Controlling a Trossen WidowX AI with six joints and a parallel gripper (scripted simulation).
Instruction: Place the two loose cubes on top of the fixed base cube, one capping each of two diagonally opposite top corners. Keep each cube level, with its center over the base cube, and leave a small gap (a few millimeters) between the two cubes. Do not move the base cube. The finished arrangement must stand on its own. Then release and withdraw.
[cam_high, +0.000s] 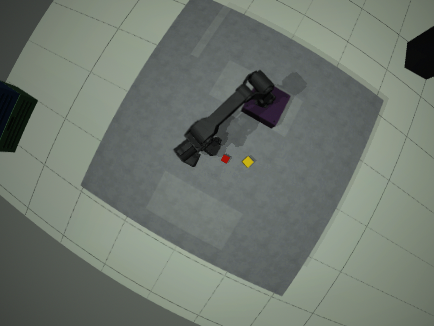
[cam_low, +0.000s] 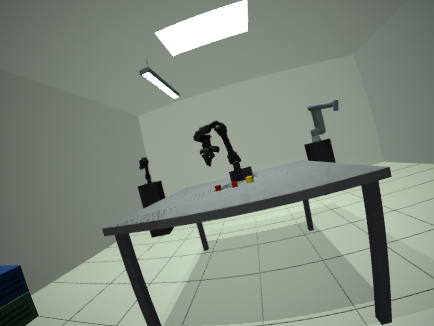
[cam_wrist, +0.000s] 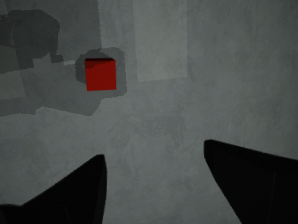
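My gripper tip is now 1 cm past the yellow cube, 24 cm to the right of it and 15 cm above it.
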